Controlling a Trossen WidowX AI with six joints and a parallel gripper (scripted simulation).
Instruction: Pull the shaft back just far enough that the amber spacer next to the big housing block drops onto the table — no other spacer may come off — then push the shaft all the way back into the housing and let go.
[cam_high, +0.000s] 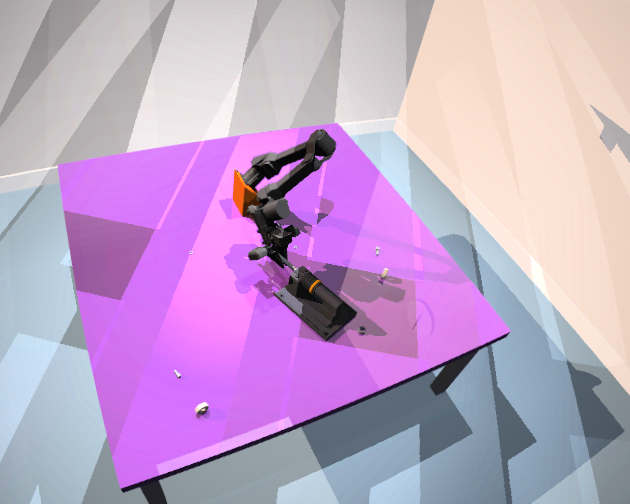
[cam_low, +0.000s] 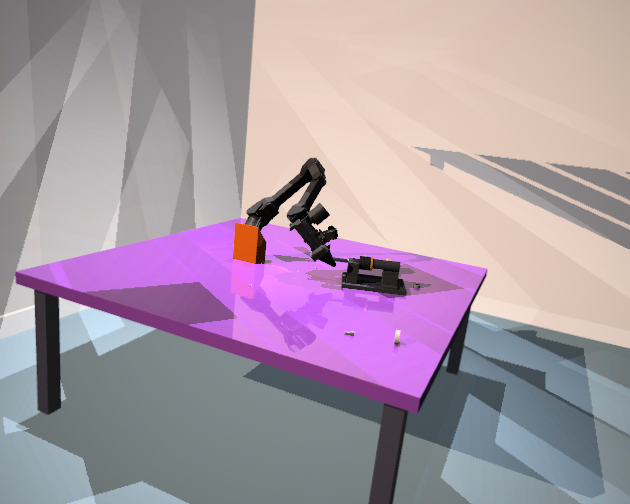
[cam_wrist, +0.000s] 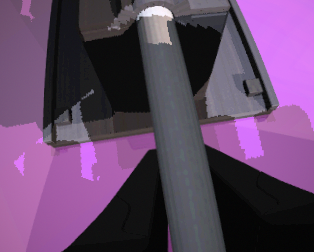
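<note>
Now: gripper tip 50 mm short of the silver shaft, 20 mm to the right of it and 20 mm below it. Also, from my gripper tip: screw: 410 mm to the right, 250 mm ahead, 50 mm below; black fixture: 140 mm ahead, 60 mm to the left, 10 mm below; amber spacer: 120 mm ahead, 50 mm to the left, 20 mm above.
</note>
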